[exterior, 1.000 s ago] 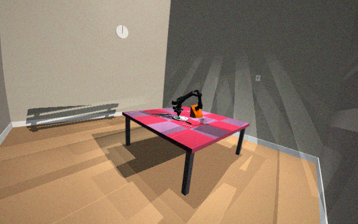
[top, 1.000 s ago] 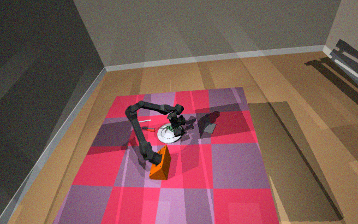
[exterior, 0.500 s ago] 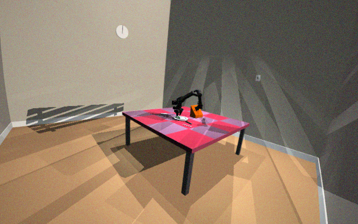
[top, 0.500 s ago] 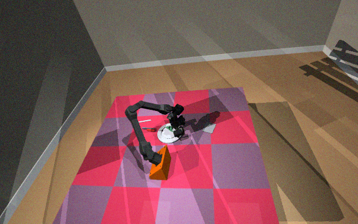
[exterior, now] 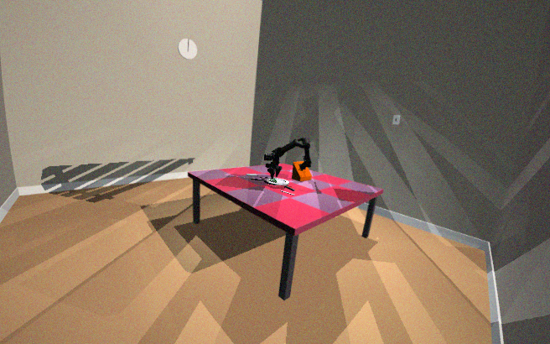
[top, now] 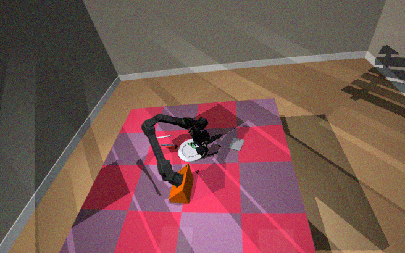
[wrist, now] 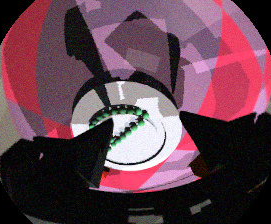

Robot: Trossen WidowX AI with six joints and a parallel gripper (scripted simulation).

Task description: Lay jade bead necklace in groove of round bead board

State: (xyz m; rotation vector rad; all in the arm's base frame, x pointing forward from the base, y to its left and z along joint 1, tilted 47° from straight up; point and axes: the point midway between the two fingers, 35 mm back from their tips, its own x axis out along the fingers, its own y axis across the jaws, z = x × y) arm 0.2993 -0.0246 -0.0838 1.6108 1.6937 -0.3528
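Now: the round white bead board 2 cm ahead of my gripper tip, 6 cm to the left of it and 1 cm below it. The rest, counted from my gripper tip: red-handled tool (7 cm ahead, 24 cm to the left, 1 cm below); flat grey pad (5 cm ahead, 25 cm to the right, 2 cm below); thin white rod (17 cm ahead, 31 cm to the left, 2 cm below).
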